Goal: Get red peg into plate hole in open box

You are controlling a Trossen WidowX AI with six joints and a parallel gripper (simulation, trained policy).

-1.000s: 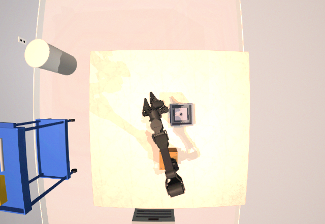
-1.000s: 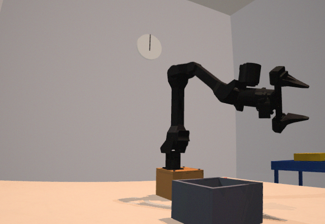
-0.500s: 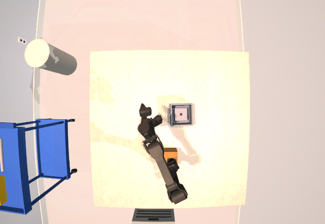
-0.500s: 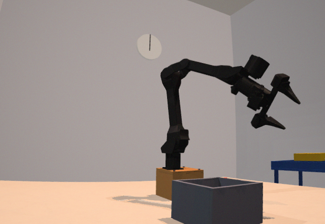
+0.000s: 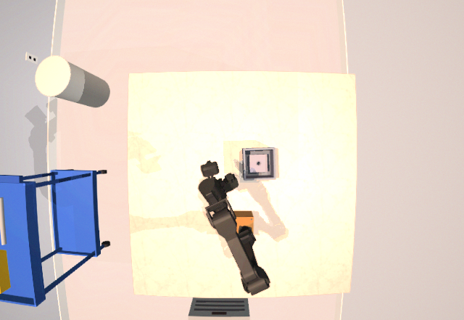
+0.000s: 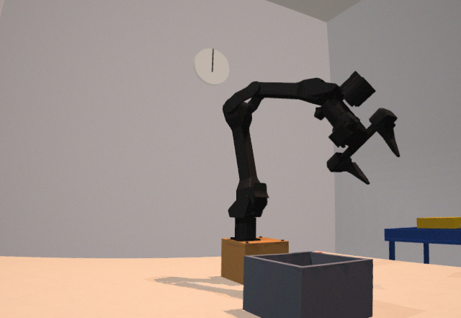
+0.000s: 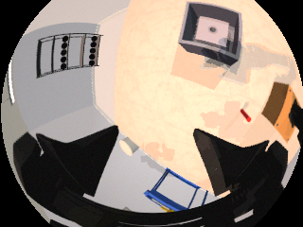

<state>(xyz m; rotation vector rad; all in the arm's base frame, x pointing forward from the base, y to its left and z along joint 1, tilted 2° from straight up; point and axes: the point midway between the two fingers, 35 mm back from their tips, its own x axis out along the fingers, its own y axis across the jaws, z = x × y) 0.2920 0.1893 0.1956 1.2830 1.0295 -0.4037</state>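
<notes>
My gripper tip is 17 cm past the red peg, 6 cm to the left of it and 23 cm above it. Round my gripper tip: grey box (4 cm ahead, 22 cm to the right, 24 cm below); then pale plate (4 cm ahead, 22 cm to the right, 22 cm below).
</notes>
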